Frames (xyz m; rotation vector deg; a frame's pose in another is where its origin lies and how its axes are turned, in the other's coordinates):
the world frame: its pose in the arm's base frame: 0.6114 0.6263 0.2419 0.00 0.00 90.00
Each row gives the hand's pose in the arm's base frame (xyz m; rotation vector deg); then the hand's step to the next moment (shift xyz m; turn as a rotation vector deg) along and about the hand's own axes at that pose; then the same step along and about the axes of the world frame.
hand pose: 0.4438 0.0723 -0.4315 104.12 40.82 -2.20
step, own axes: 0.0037 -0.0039 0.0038 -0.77 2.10 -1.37
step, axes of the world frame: -0.0009 -0.0023 -0.0061 0.45 0.04 2.58
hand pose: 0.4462 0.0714 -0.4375 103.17 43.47 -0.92
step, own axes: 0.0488 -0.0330 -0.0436 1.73 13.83 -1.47
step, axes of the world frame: 0.0666 -0.0070 -0.0298 -0.21 -7.76 11.67
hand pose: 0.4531 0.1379 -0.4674 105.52 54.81 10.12
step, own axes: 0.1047 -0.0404 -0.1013 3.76 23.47 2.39
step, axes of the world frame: 0.1504 0.0027 -0.0152 -3.27 -16.23 17.22
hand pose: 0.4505 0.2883 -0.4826 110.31 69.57 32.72
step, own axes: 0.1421 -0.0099 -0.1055 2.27 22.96 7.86
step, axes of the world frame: 0.1689 0.0171 0.0511 -6.52 -19.16 13.58
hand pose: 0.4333 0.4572 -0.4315 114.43 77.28 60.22
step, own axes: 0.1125 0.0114 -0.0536 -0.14 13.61 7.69
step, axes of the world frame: 0.0992 0.0144 0.0749 -5.20 -13.53 5.85
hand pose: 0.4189 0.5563 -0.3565 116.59 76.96 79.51
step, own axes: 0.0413 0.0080 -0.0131 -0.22 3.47 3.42
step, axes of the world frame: 0.0277 0.0039 0.0340 -1.16 -4.68 0.71
